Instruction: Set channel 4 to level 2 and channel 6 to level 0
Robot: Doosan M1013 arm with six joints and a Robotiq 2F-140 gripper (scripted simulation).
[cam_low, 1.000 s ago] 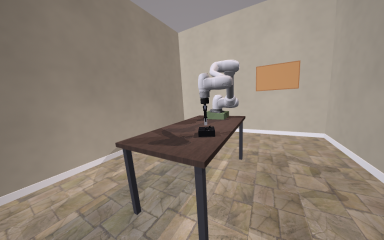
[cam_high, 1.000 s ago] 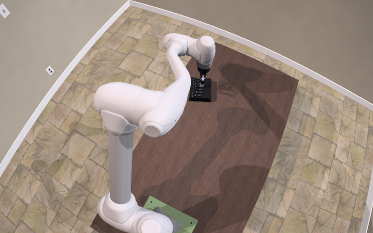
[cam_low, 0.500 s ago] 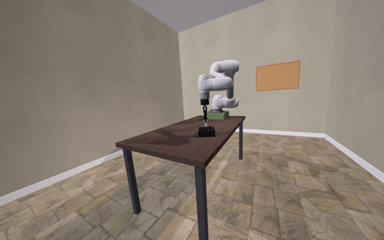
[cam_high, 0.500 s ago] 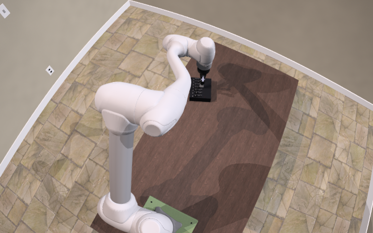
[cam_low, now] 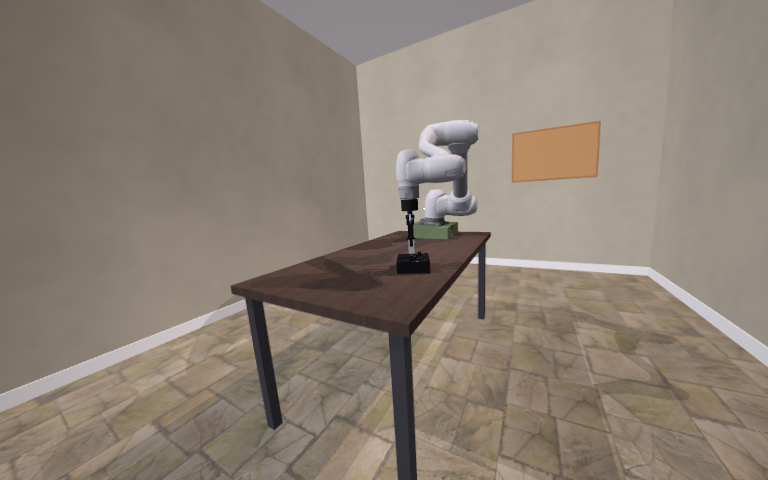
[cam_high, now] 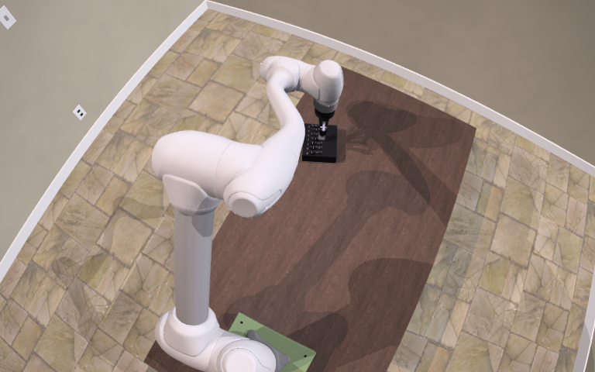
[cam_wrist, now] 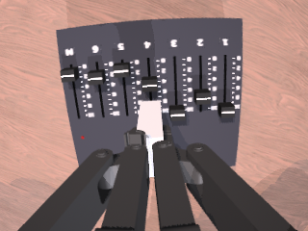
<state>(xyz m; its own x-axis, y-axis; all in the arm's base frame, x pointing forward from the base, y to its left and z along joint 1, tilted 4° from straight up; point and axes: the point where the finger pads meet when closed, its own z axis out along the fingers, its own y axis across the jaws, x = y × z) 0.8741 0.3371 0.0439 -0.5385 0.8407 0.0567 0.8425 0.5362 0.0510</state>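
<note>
Now: the channel 4 fader cap 10 mm behind my hand, 20 mm to the left of it and 40 mm below it. Also, from my hand: channel 5 fader cap 40 mm behind, 20 mm to the left, 40 mm below; then channel 6 fader cap 60 mm behind, 40 mm below.
</note>
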